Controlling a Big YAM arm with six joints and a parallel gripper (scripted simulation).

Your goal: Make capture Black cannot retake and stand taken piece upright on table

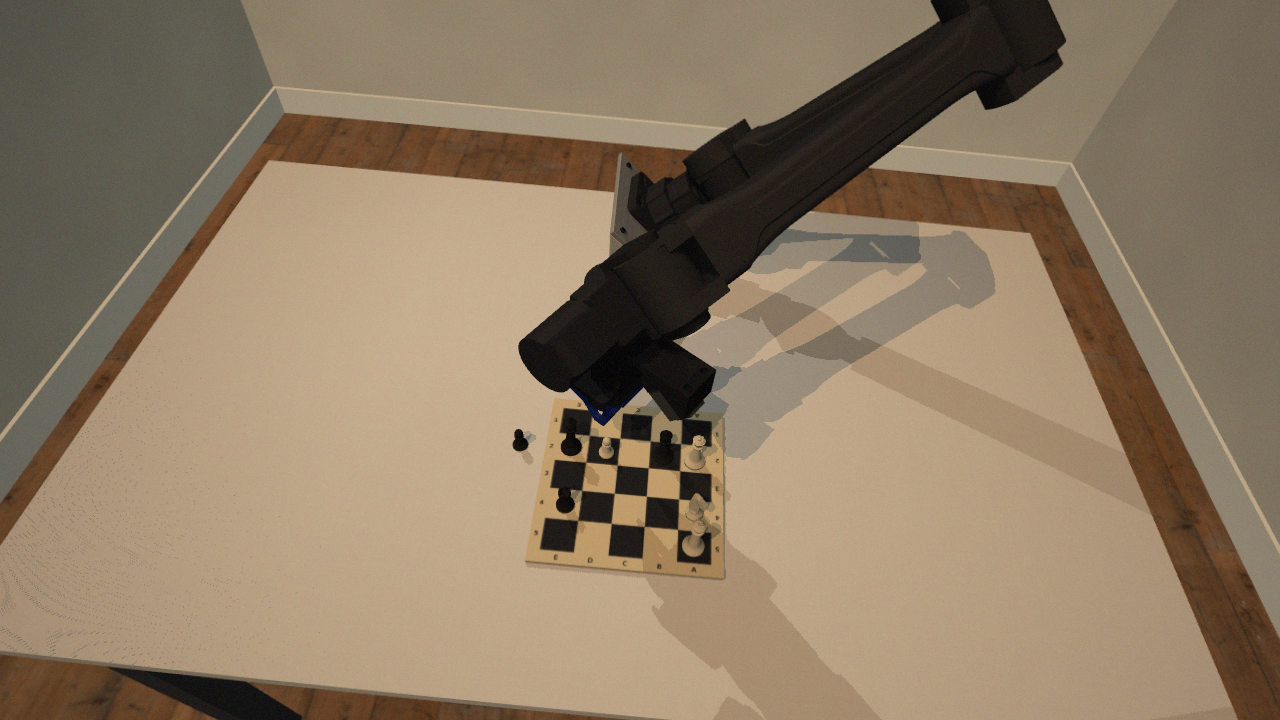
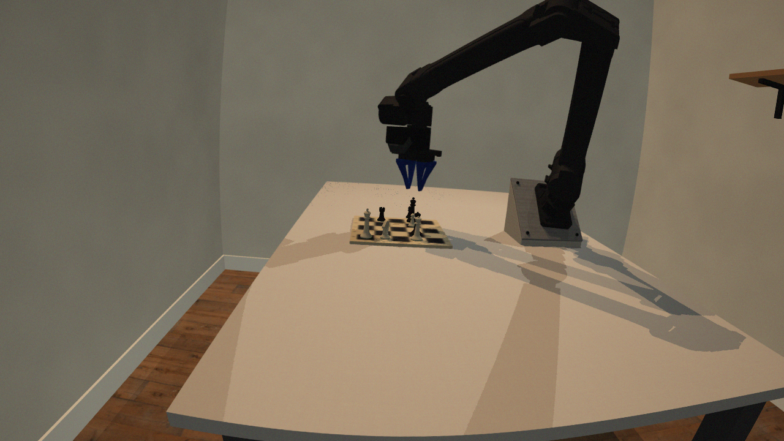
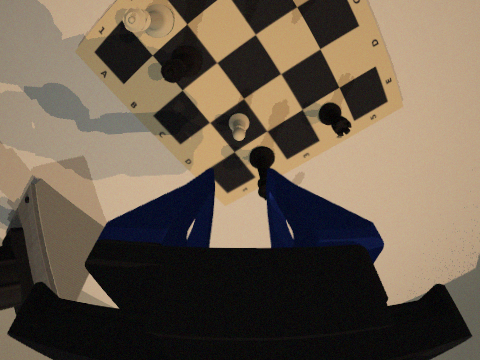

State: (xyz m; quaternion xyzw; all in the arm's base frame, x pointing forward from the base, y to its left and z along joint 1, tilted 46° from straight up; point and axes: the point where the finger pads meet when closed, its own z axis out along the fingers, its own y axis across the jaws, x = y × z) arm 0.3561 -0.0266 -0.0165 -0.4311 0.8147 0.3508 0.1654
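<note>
Right now the white pawn is 9 cm below my hand. From my hand the other things lie so: black pawn 11 cm to the right, 9 cm below; then chessboard 3 cm ahead, 3 cm to the left, 10 cm below; then black king 5 cm to the right, 7 cm below.
</note>
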